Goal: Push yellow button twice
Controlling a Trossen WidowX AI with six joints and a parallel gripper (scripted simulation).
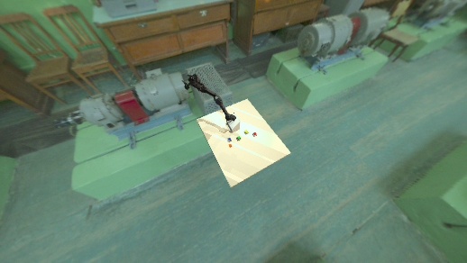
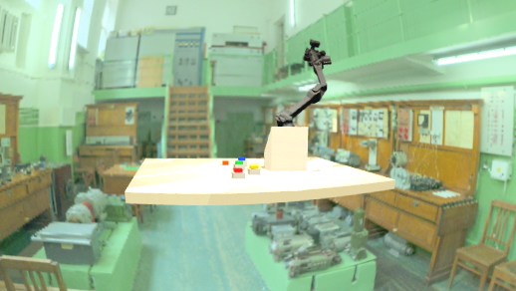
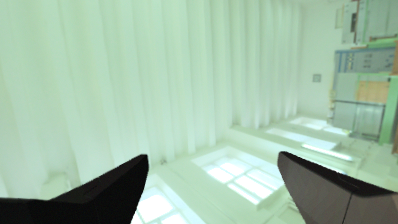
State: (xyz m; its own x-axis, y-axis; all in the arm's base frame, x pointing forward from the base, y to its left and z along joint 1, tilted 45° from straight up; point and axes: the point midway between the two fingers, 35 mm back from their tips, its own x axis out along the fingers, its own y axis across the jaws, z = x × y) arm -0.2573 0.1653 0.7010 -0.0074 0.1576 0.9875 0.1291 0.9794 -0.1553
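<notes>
Right now my gripper tip is 74 cm above the red button, 64 cm short of it and 55 cm to the right of it. Also, from my gripper tip: blue button 74 cm below, 51 cm ahead, 20 cm to the left; then orange block 76 cm below, 59 cm ahead, 17 cm to the left.
</notes>
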